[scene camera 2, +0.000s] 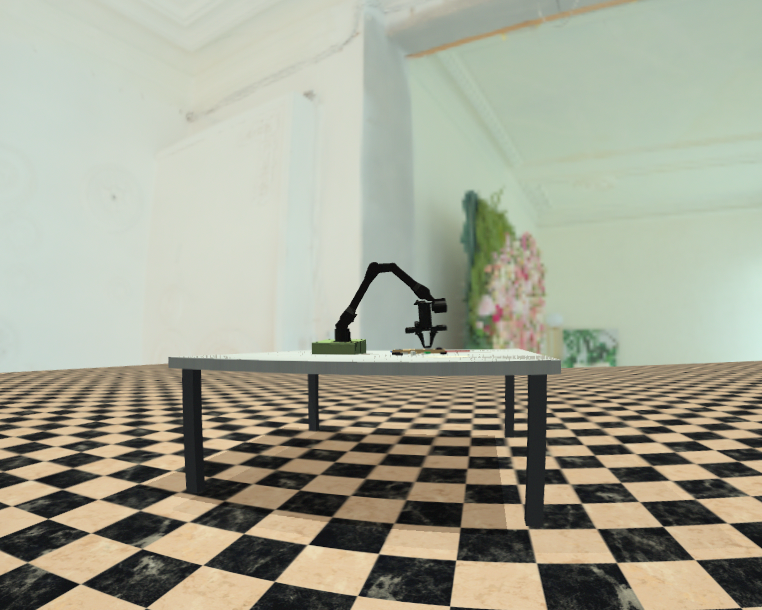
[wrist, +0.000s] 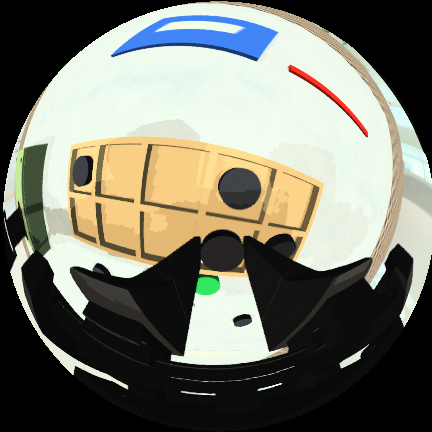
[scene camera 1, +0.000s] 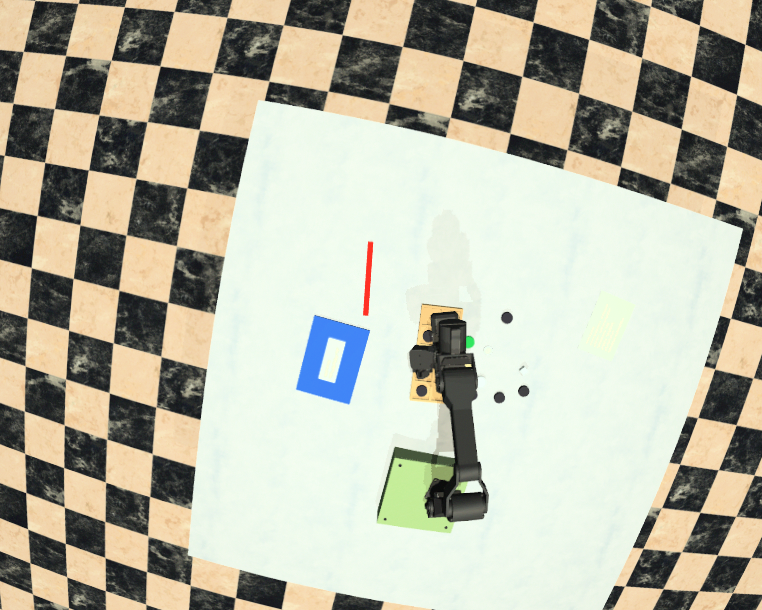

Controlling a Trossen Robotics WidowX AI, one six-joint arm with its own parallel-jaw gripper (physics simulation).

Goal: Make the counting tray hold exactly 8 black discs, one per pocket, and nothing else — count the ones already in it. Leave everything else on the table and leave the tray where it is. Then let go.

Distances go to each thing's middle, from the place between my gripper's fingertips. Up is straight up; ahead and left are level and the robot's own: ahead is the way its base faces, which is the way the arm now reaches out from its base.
I see the tan counting tray (scene camera 1: 426, 309) 40 mm behind my hand and 20 mm below it.
